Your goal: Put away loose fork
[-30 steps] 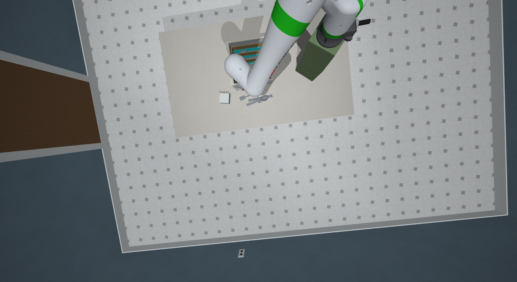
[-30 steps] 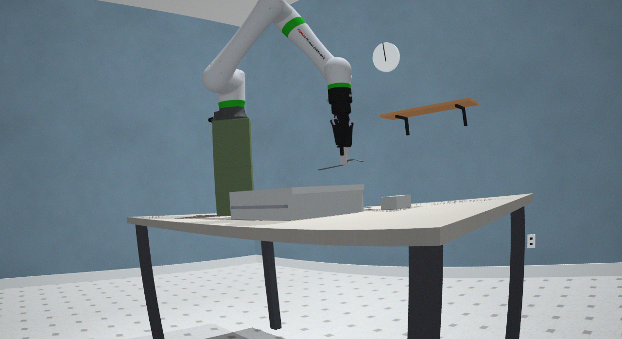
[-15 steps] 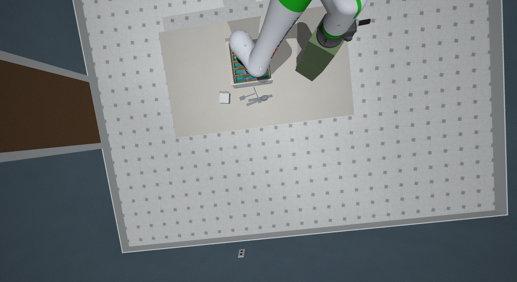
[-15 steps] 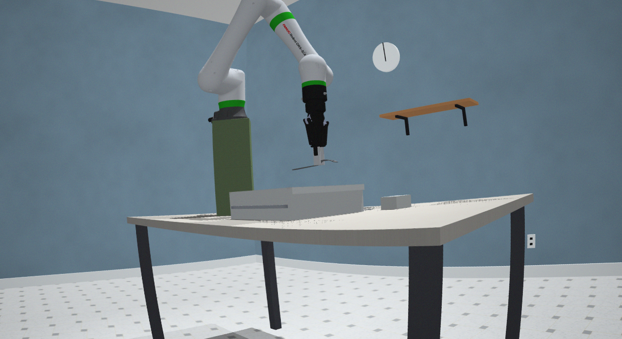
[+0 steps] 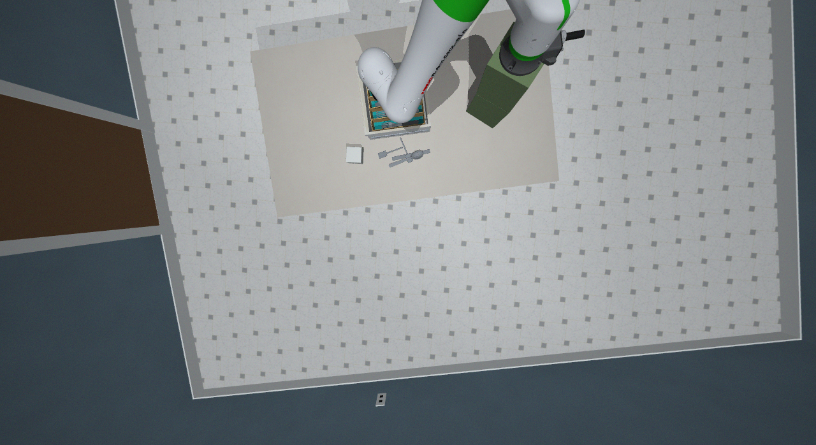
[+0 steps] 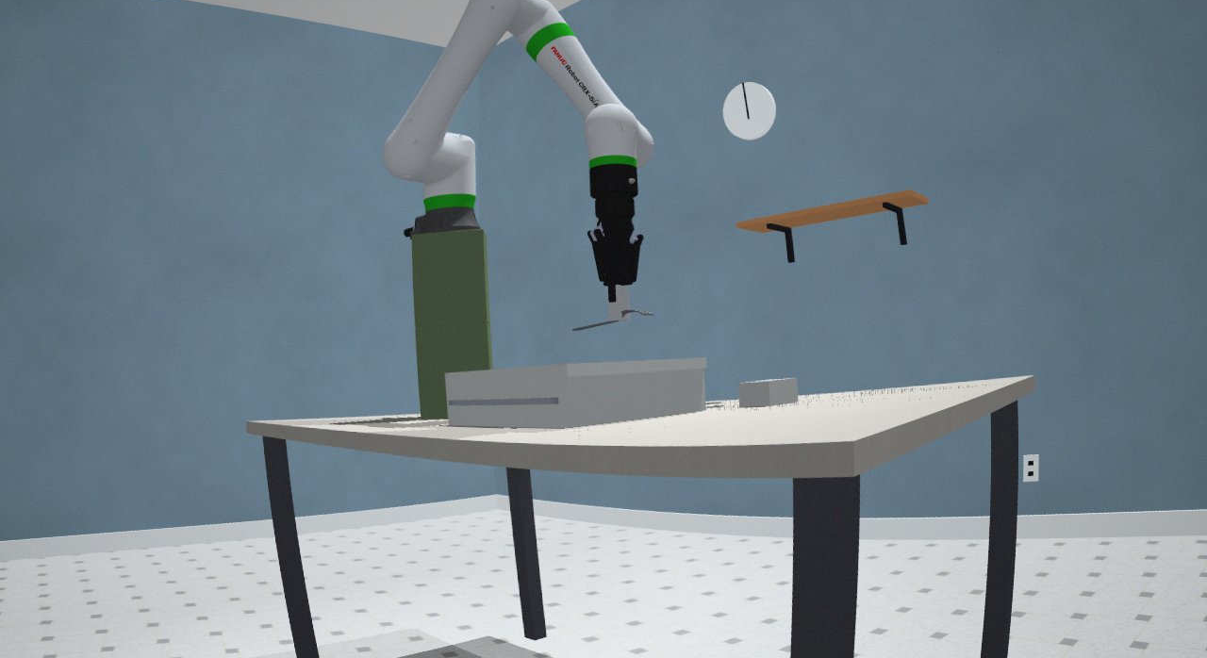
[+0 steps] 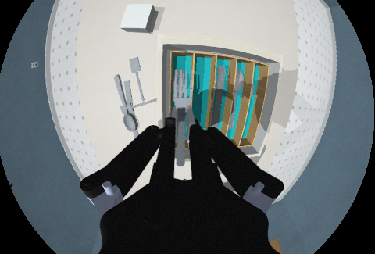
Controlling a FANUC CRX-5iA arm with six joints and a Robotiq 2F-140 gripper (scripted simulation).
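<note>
The cutlery tray is 160 mm below my hand, 110 mm to the right of it and 20 mm behind it. From my hand the other things lie so: white box: 240 mm ahead, 190 mm below, 130 mm to the left.
</note>
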